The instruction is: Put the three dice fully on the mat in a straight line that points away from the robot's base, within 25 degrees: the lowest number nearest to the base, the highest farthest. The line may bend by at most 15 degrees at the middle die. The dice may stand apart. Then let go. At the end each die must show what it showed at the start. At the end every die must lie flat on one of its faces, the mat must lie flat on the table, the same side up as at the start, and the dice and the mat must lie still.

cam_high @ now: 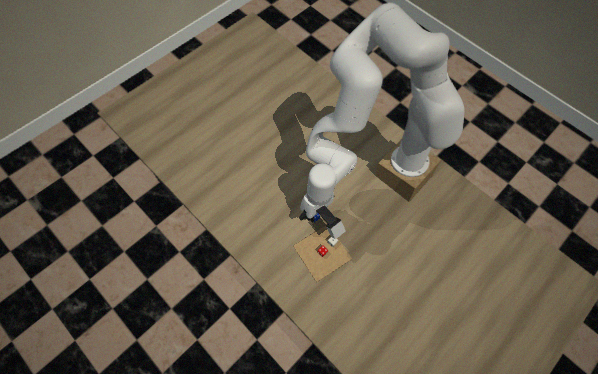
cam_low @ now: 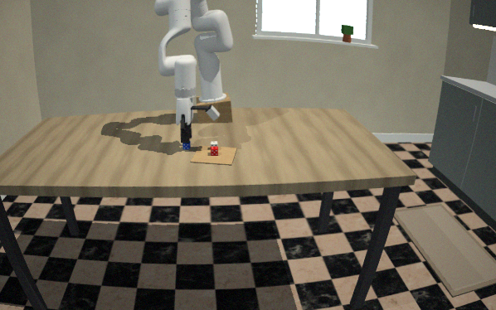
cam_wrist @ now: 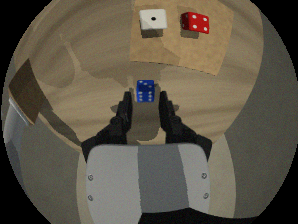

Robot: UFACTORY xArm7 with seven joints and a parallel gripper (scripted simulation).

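Now: hand 4 cm above the blue die. Round my hand: red die 8 cm ahead, 9 cm to the left, 3 cm below; then white die 3 cm ahead, 10 cm to the left, 3 cm below; then tan mat 8 cm ahead, 9 cm to the left, 5 cm below.
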